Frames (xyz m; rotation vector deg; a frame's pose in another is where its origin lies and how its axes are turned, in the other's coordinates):
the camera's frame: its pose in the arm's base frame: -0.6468 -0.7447 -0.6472 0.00 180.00 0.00
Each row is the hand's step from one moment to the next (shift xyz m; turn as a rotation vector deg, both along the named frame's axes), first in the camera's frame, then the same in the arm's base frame.
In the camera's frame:
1: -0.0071 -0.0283 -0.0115 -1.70 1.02 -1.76
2: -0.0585 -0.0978 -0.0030 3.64 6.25 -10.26
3: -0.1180 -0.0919 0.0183 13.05 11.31 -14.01
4: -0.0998 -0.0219 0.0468 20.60 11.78 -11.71
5: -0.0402 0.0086 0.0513 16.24 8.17 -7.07
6: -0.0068 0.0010 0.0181 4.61 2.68 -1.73
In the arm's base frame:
1: 0.0071 -0.0283 0.0115 1.70 1.02 1.76
2: 0.0585 -0.0978 0.0030 -3.64 6.25 10.26
3: 0.1180 -0.0919 -0.0183 -13.05 11.31 14.01
4: 0.0998 -0.0219 -0.0468 -20.60 11.78 11.71
5: 0.0402 0.0086 -0.0513 -16.24 8.17 7.07
6: 0.0068 0.0010 -0.0181 -4.61 2.68 1.73

